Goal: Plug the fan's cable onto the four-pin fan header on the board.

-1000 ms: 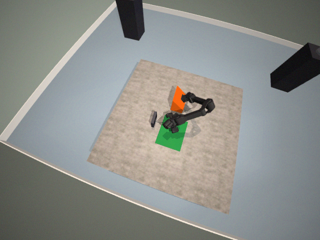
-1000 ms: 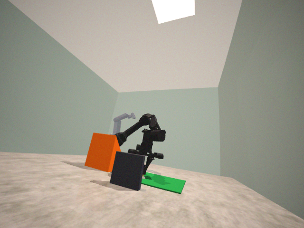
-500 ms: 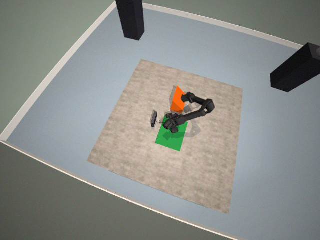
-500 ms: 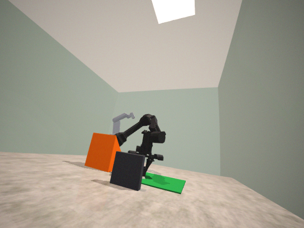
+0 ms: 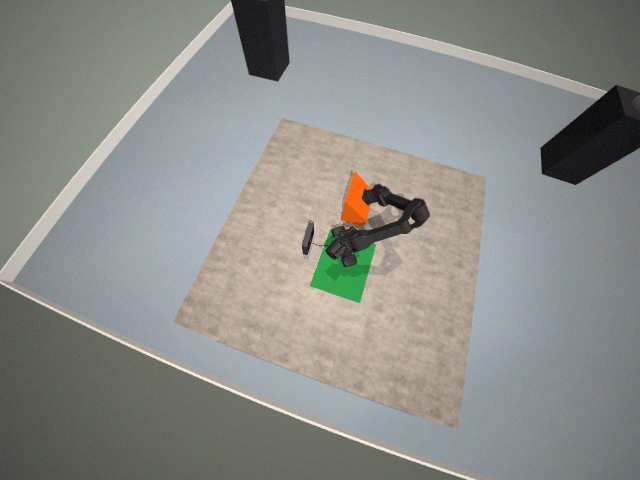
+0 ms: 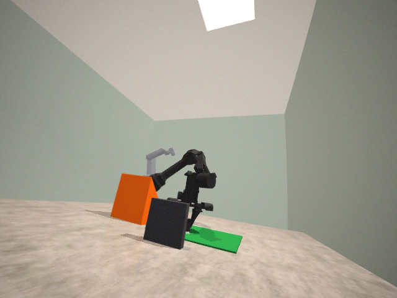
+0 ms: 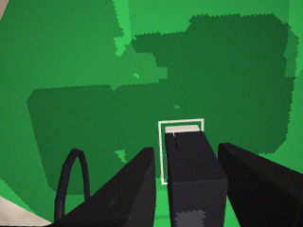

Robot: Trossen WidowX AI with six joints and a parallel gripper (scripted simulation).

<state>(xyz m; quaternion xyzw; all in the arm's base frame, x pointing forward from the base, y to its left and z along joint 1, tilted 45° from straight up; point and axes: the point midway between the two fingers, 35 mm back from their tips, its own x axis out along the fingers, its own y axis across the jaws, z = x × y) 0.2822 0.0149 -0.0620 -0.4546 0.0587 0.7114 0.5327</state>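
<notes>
Now: the dark plug 10 mm to the right of my gripper tip, 10 mm ahead of it and 10 mm above it. Also, from my gripper tip: dark flat fan: 160 mm to the right, 40 mm above; then green board: 50 mm ahead, 30 mm to the left, 30 mm below; then white four-pin fan header: 20 mm below, 10 mm to the right, 10 mm ahead.
</notes>
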